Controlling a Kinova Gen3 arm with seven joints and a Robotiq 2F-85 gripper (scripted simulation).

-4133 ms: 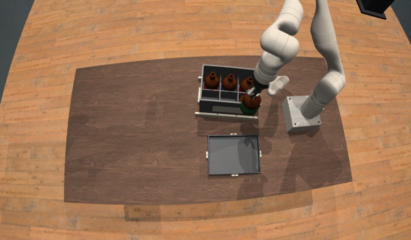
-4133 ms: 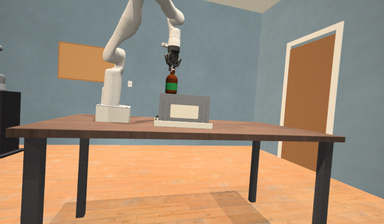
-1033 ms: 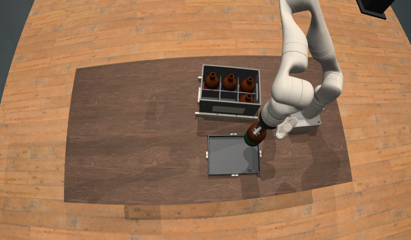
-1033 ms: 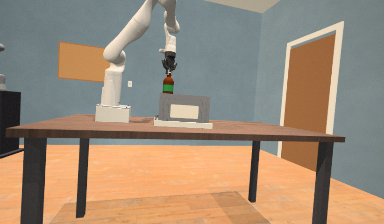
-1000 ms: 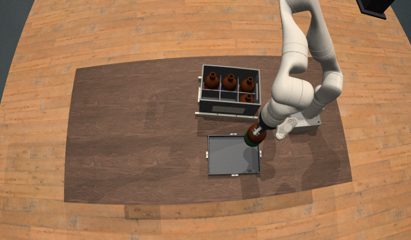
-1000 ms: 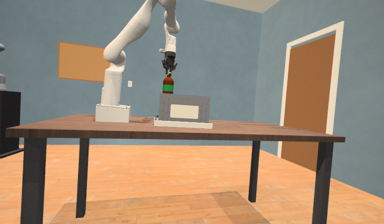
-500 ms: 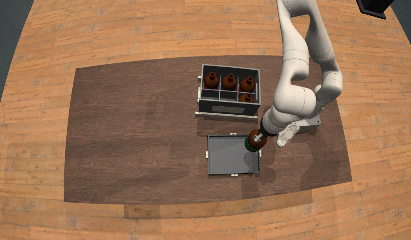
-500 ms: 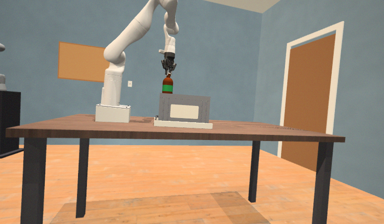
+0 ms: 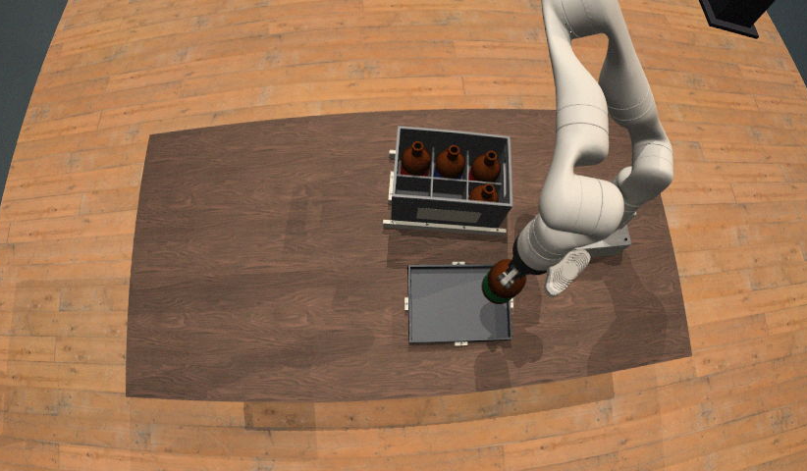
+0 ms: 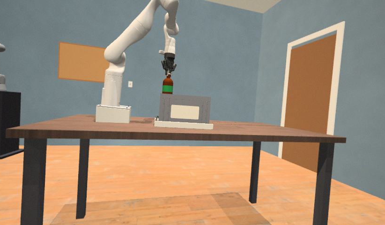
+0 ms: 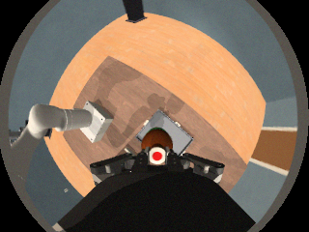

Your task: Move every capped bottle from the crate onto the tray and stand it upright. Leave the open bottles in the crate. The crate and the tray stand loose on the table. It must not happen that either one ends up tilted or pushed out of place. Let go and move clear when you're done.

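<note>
Right now the capped bottle is 7 cm below my hand. From my hand the other things lie so: grey tray 6 cm ahead, 33 cm below; crate 10 cm ahead, 28 cm to the right, 25 cm below.
</note>
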